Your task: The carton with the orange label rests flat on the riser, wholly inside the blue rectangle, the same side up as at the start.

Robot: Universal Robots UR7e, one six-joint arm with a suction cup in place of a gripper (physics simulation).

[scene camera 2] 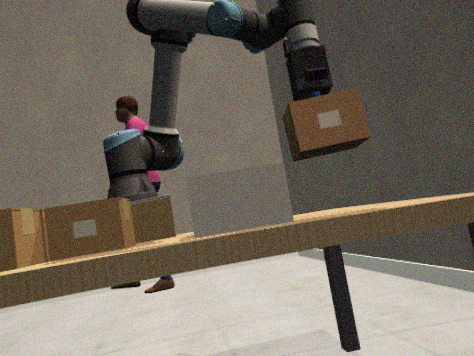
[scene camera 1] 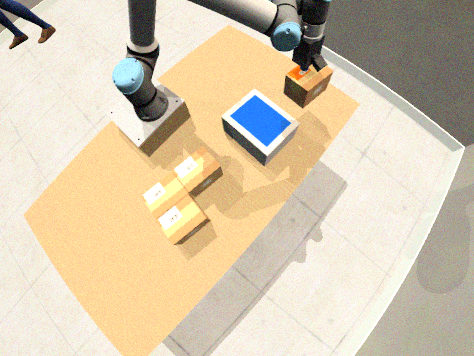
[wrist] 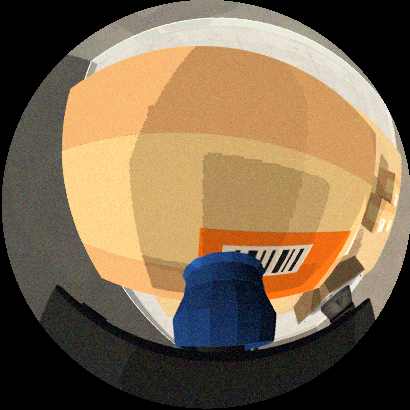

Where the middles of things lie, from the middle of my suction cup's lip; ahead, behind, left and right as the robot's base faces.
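Relative to the riser with blue rectangle (scene camera 2: 221,202), my suction cup is 10 mm short of it, 200 mm above it and 230 mm to the left of it.
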